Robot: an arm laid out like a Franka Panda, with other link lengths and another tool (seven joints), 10 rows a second.
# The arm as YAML. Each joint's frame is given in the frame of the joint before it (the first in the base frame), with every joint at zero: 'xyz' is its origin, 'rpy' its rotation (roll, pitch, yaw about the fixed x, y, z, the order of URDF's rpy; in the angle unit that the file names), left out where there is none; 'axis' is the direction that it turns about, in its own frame. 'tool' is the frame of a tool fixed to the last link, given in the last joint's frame.
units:
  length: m
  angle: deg
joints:
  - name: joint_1
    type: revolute
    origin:
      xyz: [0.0, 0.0, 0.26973]
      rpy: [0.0, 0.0, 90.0]
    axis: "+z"
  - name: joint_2
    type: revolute
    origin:
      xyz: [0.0, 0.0, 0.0]
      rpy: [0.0, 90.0, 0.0]
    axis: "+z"
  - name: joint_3
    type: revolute
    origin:
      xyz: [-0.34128, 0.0, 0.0]
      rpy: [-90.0, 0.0, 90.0]
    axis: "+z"
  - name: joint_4
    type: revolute
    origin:
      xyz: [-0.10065, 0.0, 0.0]
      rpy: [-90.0, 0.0, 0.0]
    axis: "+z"
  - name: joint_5
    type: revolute
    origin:
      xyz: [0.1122, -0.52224, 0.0]
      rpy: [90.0, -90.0, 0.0]
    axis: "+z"
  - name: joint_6
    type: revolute
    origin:
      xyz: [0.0, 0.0, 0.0]
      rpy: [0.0, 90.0, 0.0]
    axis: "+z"
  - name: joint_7
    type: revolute
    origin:
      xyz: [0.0, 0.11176, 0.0]
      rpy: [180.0, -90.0, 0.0]
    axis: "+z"
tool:
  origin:
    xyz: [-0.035, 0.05, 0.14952]
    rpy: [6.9, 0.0, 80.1]
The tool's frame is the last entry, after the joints.
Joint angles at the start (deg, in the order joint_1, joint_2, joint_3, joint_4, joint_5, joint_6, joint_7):
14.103 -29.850 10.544 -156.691 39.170 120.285 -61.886
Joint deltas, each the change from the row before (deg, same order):
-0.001 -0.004 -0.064 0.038 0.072 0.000 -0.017
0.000 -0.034 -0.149 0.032 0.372 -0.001 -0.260
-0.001 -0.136 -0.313 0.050 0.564 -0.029 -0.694
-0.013 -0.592 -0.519 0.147 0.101 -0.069 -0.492
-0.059 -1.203 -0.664 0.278 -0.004 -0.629 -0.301
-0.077 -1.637 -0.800 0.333 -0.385 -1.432 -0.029
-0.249 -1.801 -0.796 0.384 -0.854 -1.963 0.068
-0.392 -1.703 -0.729 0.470 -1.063 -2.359 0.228
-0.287 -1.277 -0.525 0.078 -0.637 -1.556 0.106
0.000 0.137 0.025 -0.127 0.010 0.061 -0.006
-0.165 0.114 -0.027 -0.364 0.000 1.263 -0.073
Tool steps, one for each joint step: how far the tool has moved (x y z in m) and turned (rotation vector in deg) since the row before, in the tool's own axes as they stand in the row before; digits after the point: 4 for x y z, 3 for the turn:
-0.0002 -0.0003 -0.0005 0.011 -0.119 0.059
-0.0002 -0.0006 -0.0008 -0.048 -0.436 0.055
0.0000 -0.0013 -0.0021 -0.024 -0.786 -0.181
-0.0009 -0.0022 -0.0069 0.485 -0.809 -0.326
-0.0026 -0.0011 -0.0124 0.549 -1.023 -0.396
-0.0028 0.0008 -0.0159 0.251 -0.800 -0.486
-0.0016 0.0016 -0.0178 0.096 -0.387 -0.630
-0.0005 0.0023 -0.0179 -0.170 -0.030 -0.510
0.0015 0.0024 -0.0112 -0.145 -0.037 -0.234
0.0012 0.0000 0.0020 -0.138 0.118 0.109
0.0031 -0.0036 0.0021 0.942 -0.174 0.372

